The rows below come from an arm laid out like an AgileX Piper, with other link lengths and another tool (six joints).
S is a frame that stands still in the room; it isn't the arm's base.
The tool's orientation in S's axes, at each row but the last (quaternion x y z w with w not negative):
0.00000 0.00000 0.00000 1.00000
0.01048 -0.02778 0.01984 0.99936
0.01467 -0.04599 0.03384 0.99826
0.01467 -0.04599 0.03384 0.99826
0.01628 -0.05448 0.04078 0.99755
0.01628 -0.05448 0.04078 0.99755
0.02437 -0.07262 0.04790 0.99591
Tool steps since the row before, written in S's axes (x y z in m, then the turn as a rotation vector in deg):
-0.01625 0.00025 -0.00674 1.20 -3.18 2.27
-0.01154 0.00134 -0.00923 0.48 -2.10 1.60
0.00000 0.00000 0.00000 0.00 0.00 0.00
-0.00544 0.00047 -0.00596 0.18 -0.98 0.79
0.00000 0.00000 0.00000 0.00 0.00 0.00
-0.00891 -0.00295 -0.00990 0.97 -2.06 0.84
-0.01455 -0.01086 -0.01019 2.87 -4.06 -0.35
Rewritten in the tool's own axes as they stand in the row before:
-0.01625 0.00025 -0.00674 1.20 -3.18 2.27
-0.01198 0.00162 -0.00861 0.49 -2.09 1.62
0.00000 0.00000 0.00000 0.00 0.00 0.00
-0.00593 0.00069 -0.00545 0.19 -0.97 0.80
0.00000 0.00000 0.00000 0.00 0.00 0.00
-0.01015 -0.00248 -0.00877 0.89 -2.11 0.81
-0.01683 -0.00978 -0.00740 2.40 -4.34 -0.53

